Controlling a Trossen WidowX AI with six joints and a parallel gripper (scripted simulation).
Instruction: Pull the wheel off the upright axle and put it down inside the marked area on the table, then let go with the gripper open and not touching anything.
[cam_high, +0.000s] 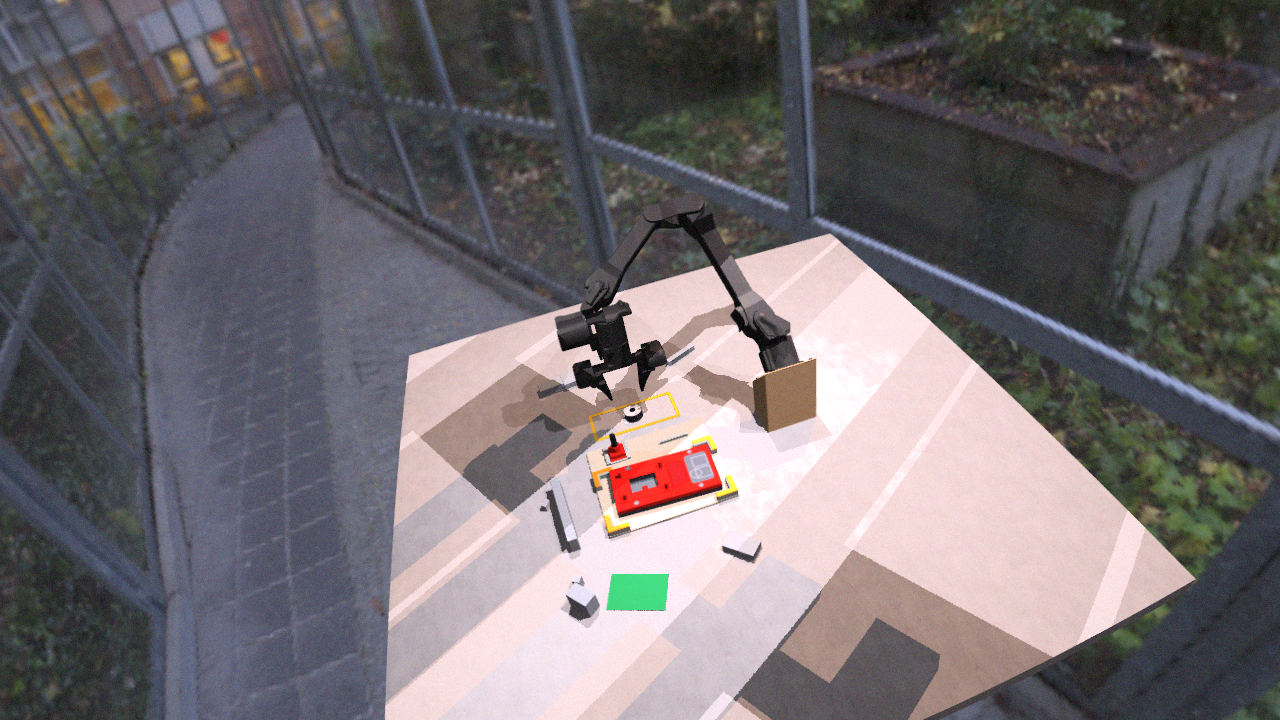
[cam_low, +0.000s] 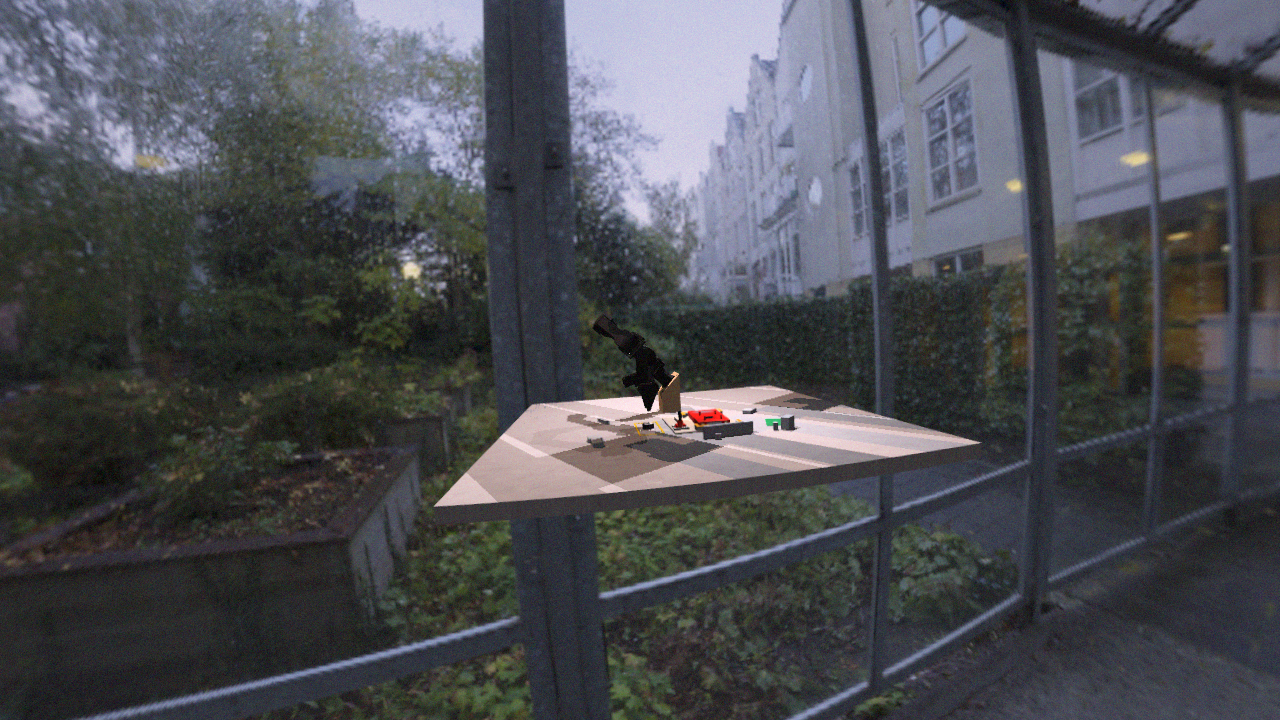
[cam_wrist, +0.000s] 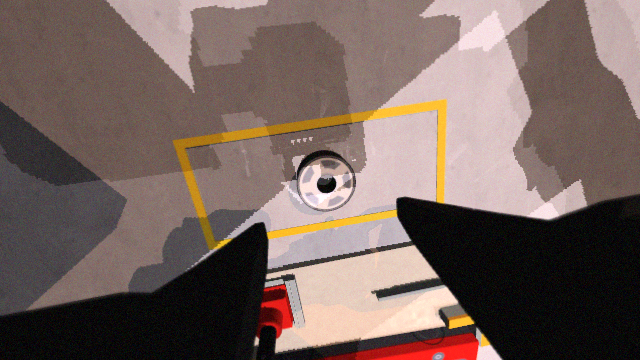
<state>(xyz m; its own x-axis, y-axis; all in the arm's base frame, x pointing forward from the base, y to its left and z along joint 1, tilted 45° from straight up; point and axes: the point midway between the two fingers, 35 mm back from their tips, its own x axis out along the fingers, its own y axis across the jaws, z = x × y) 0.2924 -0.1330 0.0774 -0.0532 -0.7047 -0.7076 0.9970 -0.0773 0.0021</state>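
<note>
My gripper tip is now 60 mm above the wheel. Also, from my gripper tip: thin rod (160 mm behind, 140 mm to the right, 60 mm below); then upright axle (90 mm to the left, 60 mm ahead, 30 mm below).
</note>
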